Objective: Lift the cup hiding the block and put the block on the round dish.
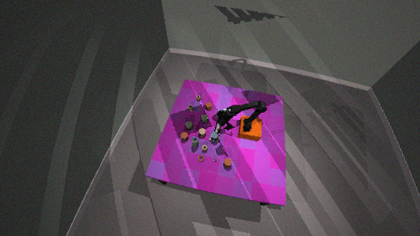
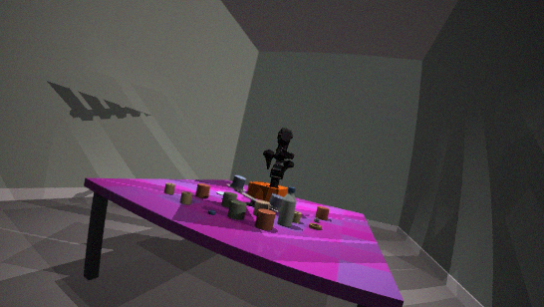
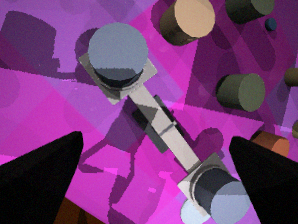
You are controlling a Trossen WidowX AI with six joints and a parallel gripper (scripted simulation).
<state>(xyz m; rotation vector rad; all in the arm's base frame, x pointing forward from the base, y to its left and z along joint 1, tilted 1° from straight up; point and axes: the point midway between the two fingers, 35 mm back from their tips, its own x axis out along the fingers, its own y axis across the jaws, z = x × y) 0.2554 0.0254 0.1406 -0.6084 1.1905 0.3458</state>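
Now: the blue-grey cup 15 cm below my gripper tip, 6 cm to the left of it and 6 cm ahead of it. The rest, counted from my gripper tip: grey block 17 cm below, 5 cm ahead, 4 cm to the left; then grey bottle 24 cm ahead, 12 cm to the left, 9 cm below.
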